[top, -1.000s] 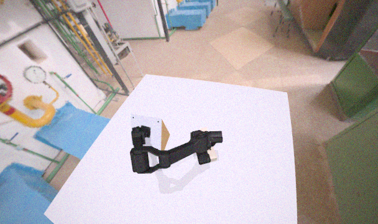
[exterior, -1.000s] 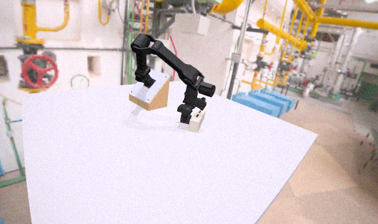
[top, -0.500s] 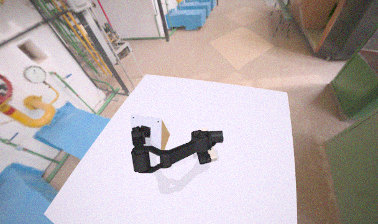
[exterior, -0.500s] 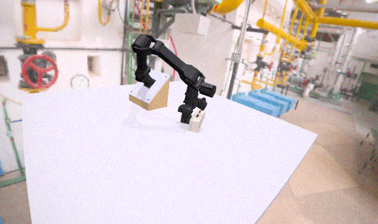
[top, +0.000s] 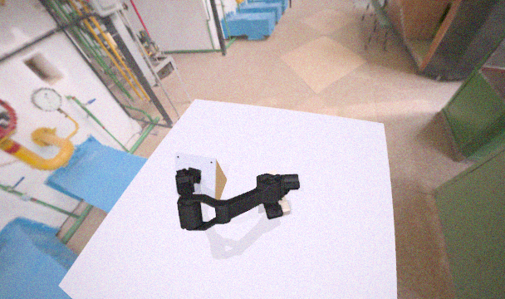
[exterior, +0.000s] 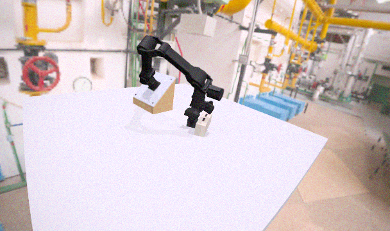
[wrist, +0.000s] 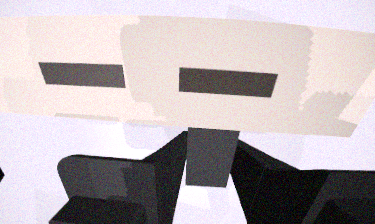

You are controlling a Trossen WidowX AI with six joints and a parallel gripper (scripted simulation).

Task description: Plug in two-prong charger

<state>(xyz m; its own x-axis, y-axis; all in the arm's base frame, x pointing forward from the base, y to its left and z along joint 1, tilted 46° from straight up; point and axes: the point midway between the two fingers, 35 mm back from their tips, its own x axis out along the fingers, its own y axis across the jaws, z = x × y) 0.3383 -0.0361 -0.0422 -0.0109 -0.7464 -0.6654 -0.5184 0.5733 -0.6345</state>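
My gripper tip is 1 cm to the right of the charger, 1 cm below it and 1 cm short of it.
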